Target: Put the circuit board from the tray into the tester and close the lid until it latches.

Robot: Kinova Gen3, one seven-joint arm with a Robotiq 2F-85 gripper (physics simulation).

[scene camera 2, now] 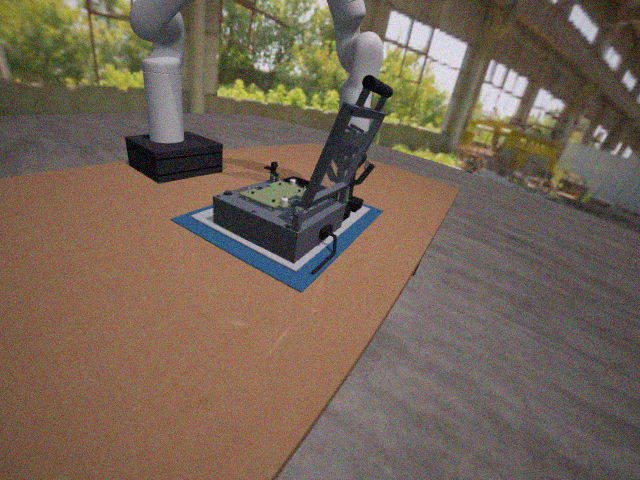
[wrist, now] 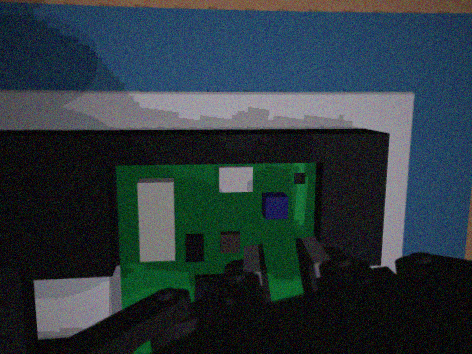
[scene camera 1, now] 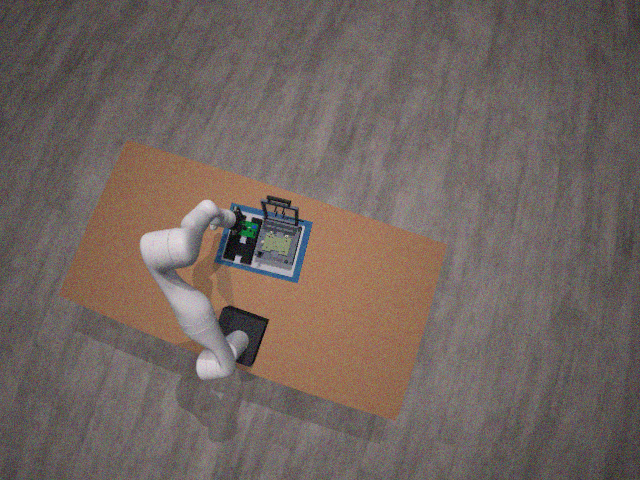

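Pixels of known places: gripper, fingertip midpoint: (wrist: 282,267) (scene camera 1: 243,222); arm's base, link origin: (scene camera 2: 167,139) (scene camera 1: 238,341).
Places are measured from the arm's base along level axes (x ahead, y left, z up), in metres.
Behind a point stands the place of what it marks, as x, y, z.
The green circuit board (scene camera 1: 248,230) @(0.459, 0.175, -0.066) (wrist: 206,211) @(0.453, 0.226, -0.065) sits over the black tray (scene camera 1: 234,249) @(0.351, 0.199, -0.067) (wrist: 350,193) @(0.502, 0.241, -0.057) on the left side of the blue mat (scene camera 1: 301,261) @(0.421, -0.113, -0.083) (scene camera 2: 280,277) @(0.577, -0.090, -0.083) (wrist: 234,53) @(0.456, 0.285, -0.083). My gripper (scene camera 1: 238,227) @(0.483, 0.210, -0.059) (wrist: 282,267) @(0.483, 0.210, -0.059) is down at the tray, and its fingers are shut on the near edge of the board. The grey tester (scene camera 1: 264,260) @(0.358, 0.050, -0.079) (scene camera 2: 261,230) @(0.503, -0.065, -0.047) stands right of the tray with a pale green bed (scene camera 1: 277,243) @(0.452, 0.014, -0.016) (scene camera 2: 272,192) @(0.446, 0.007, -0.016) on top. Its dark lid (scene camera 1: 280,208) @(0.580, 0.036, 0.115) (scene camera 2: 347,143) @(0.586, 0.002, 0.105) stands raised at the back. In scene camera 2 the lid hides the gripper and the board.
The mat lies on a brown table (scene camera 1: 366,310) @(0.325, -0.482, -0.085) (scene camera 2: 175,357) @(0.598, -0.258, -0.085). The arm's black base (scene camera 1: 247,329) @(0.061, -0.017, -0.002) (scene camera 2: 172,154) @(0.115, -0.035, -0.016) stands near the table's front edge. A black handle (scene camera 2: 325,252) @(0.578, 0.018, -0.083) hangs off the tester's side. Grey floor surrounds the table.
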